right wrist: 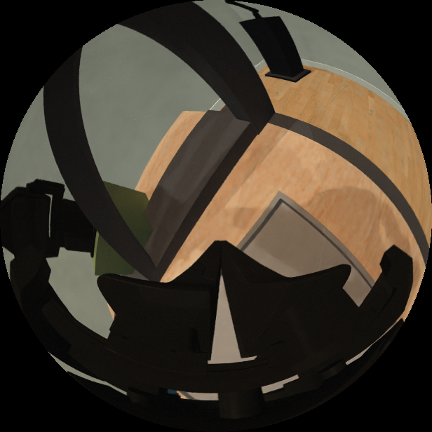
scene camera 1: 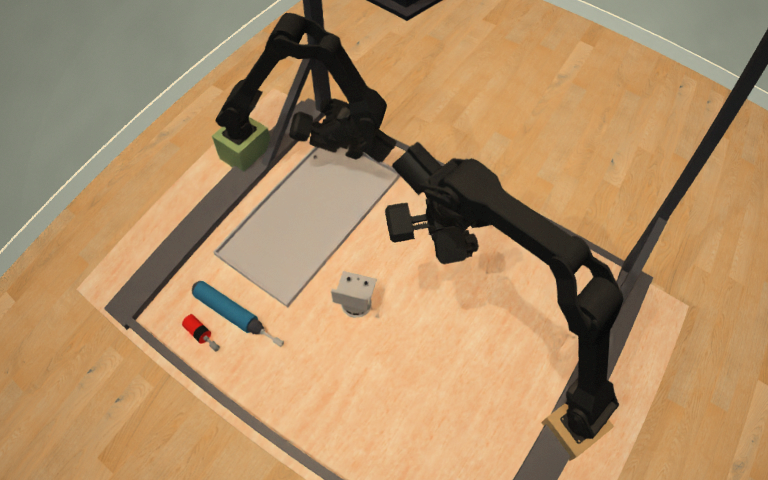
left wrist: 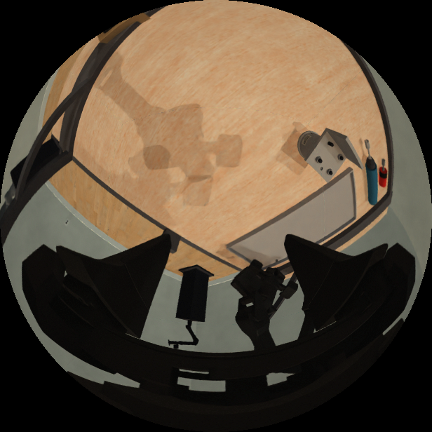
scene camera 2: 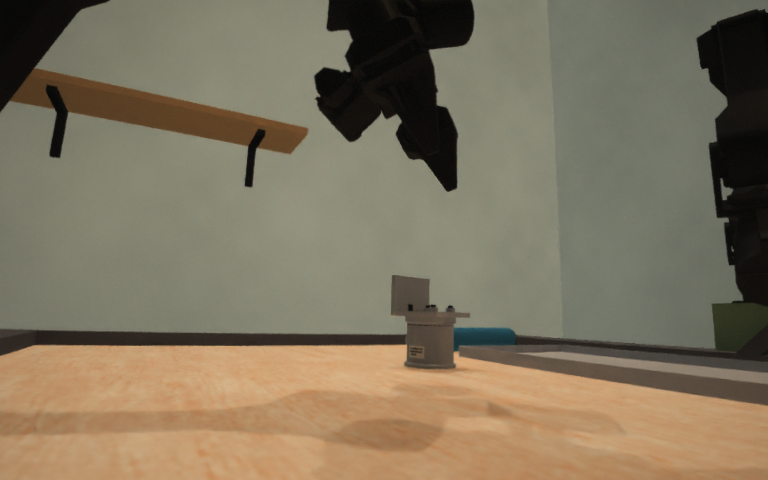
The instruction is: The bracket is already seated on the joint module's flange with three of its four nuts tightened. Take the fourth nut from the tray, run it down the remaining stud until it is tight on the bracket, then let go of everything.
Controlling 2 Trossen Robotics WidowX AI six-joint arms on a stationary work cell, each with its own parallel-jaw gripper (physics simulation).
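Seen in the pictures: left gripper, fingertip midpoint: (scene camera 2: 444,173); right gripper, fingertip midpoint: (scene camera 1: 311,142); left arm's base, link origin: (scene camera 1: 581,422); right arm's base, link origin: (scene camera 1: 239,131).
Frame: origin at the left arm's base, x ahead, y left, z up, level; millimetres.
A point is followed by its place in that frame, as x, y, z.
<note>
The bracket (scene camera 1: 356,286) @[473, 212, 21] (scene camera 2: 410,291) @[444, 236, 46] (left wrist: 327,155) sits on the joint module (scene camera 1: 355,311) @[444, 233, -19] (scene camera 2: 430,345) @[464, 190, -19] (left wrist: 305,142). Three studs carry nuts; the bare stud (scene camera 2: 410,307) @[442, 216, 25] (left wrist: 330,144) is near the upright plate. A small dark nut (scene camera 1: 314,156) @[857, 108, -36] (left wrist: 277,260) lies near the far end of the grey tray (scene camera 1: 283,232) @[703, 269, -42] (left wrist: 315,215) (right wrist: 295,235). My right gripper (right wrist: 219,246) is shut and empty, above that tray end; its fingers hide the nut in the right wrist view. My left gripper (scene camera 2: 402,164) (left wrist: 229,240) is open and empty, high above the table, away from the bracket.
A blue tool (scene camera 1: 226,308) @[580, 461, -5] (left wrist: 372,182) and a short red tool (scene camera 1: 195,328) @[577, 540, -12] (left wrist: 383,176) lie left of the bracket in scene camera 1. The dark frame (scene camera 1: 186,249) @[774, 485, -25] (right wrist: 190,200) borders the table, with a post (scene camera 1: 317,67) @[971, 23, 131] beside the right arm.
</note>
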